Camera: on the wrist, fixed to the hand. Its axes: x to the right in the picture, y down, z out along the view.
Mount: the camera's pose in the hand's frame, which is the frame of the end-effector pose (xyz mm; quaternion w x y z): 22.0 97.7 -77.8 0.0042 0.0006 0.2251 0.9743
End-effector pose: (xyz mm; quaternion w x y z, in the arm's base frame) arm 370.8 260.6 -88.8 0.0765 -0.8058 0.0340 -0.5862
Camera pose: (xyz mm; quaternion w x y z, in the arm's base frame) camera 307.1 154.6 -60.7 0.5643 0.1617 0.8021 -0.1093
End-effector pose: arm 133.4 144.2 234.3 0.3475 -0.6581 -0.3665 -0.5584
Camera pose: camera 183.5 31.0 261.9 0.6284 -0.2339 0.7176 0.1883
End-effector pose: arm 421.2 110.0 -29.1 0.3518 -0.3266 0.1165 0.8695
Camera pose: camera 379.9 17.3 -105.1 0.8717 0.0834 -0.3984 -0.2728
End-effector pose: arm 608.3 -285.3 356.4 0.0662 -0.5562 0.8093 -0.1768
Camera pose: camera 490.8 -257.9 395.5 0.0093 -0.8260 -0.5601 0.0619
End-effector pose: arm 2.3 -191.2 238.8 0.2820 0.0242 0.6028 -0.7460
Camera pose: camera 4.1 -139.9 122.8 0.5923 0.7555 0.0420 0.2767
